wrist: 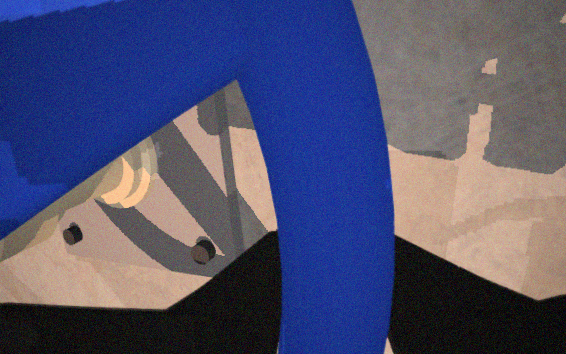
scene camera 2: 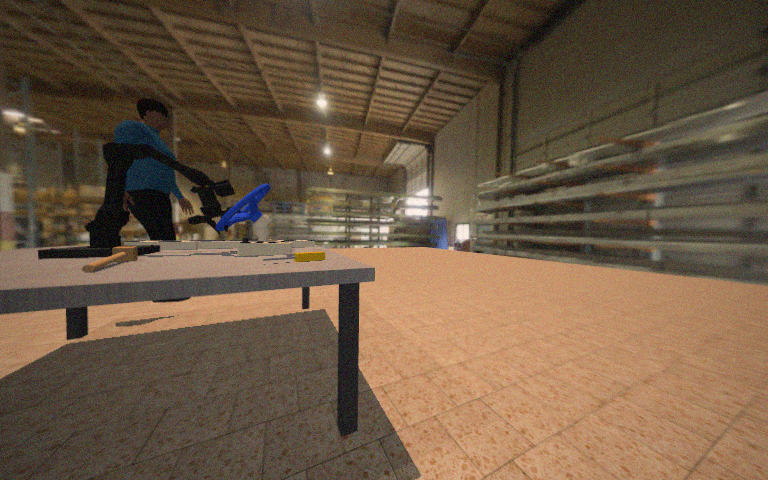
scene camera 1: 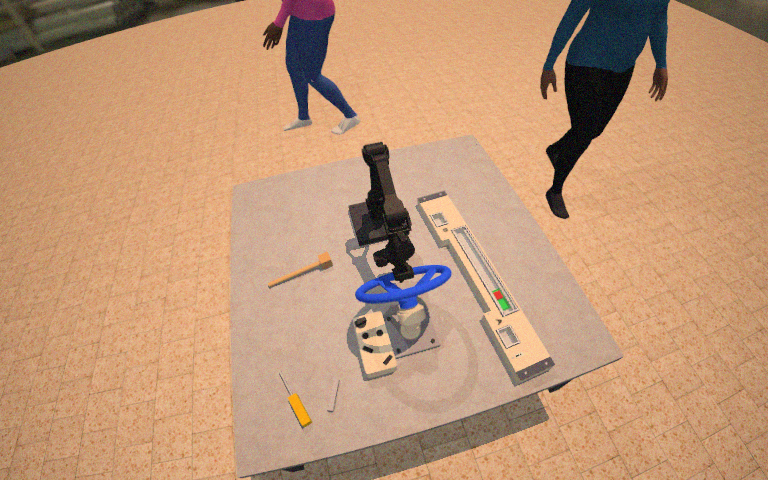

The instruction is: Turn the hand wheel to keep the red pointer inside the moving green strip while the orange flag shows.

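Where they show: gripper, fingertip midpoint: [scene camera 2: 223,233] [scene camera 1: 400,280]; arm's base at its link origin: [scene camera 2: 105,247] [scene camera 1: 378,214].
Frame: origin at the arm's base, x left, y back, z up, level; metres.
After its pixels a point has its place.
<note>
The blue hand wheel [scene camera 1: 369,292] @(z 0.251, x -0.184, y -0.492 m) [scene camera 2: 244,207] @(z 0.184, x 0.056, y -0.449 m) [wrist: 325,125] @(z 0.094, x -0.085, y -0.355 m) stands tilted on a cream pedestal [scene camera 1: 412,322] @(z 0.133, x -0.084, y -0.564 m). My gripper [scene camera 1: 403,276] @(z 0.058, x -0.046, y -0.370 m) [scene camera 2: 218,225] @(z 0.058, x -0.046, y -0.370 m) [wrist: 325,244] @(z 0.058, x -0.046, y -0.370 m) is shut on the wheel's rim, at the side nearest the arm's base; the black fingers sit on both sides of the rim in the wrist view. The long cream indicator panel [scene camera 1: 532,353] @(z 0.011, x 0.254, y -0.767 m) lies right of the wheel. In its slot, the red pointer [scene camera 1: 498,294] @(z 0.011, x 0.263, y -0.533 m) overlaps the upper part of the green strip [scene camera 1: 504,305] @(z 0.011, x 0.260, y -0.579 m), whose larger part shows below the pointer. No orange flag shows in the views.
A cream box with black knobs [scene camera 1: 376,359] lies beside the pedestal. A wooden mallet [scene camera 1: 297,273] @(z -0.008, x -0.387, y -0.157 m) [scene camera 2: 113,259] @(z -0.011, x -0.396, y -0.159 m), a yellow-handled screwdriver [scene camera 1: 299,410] @(z -0.001, x -0.492, y -0.658 m) [scene camera 2: 309,256] @(z -0.012, x -0.509, y -0.648 m) and a thin hex key [scene camera 1: 334,396] @(z -0.014, x -0.379, y -0.649 m) lie on the table [scene camera 1: 260,339] @(z -0.029, x -0.576, y -0.367 m) [scene camera 2: 226,281] @(z -0.040, x -0.694, y -0.430 m). Two people [scene camera 1: 310,50] [scene camera 1: 600,84] are beyond the table.
</note>
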